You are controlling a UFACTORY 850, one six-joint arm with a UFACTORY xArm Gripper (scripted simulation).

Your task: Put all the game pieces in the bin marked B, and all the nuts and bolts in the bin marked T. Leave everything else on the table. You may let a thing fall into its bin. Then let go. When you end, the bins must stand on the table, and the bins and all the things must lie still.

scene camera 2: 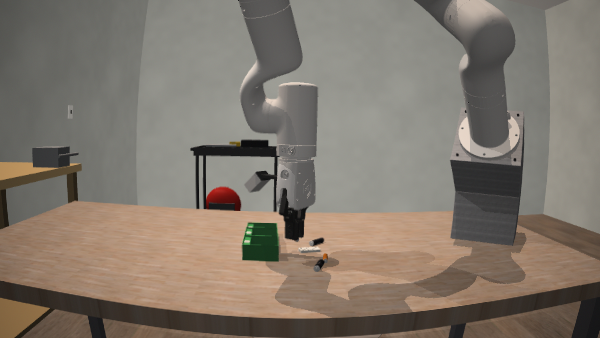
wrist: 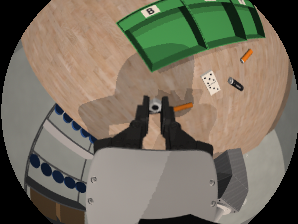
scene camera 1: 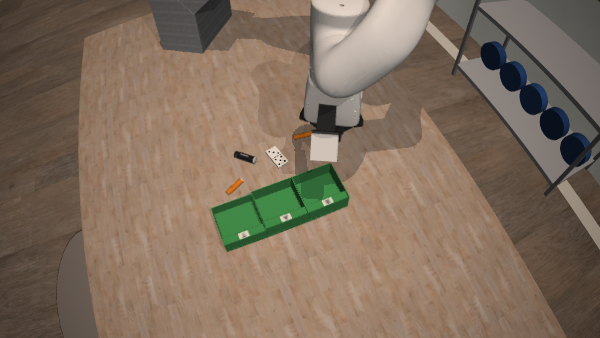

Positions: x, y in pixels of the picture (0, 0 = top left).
Labels:
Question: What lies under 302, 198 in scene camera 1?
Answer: A green three-compartment bin row.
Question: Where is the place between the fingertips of my gripper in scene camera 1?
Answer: At 329, 141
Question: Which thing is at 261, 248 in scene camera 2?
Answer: A green three-compartment bin row.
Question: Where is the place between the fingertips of my gripper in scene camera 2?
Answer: At 294, 238

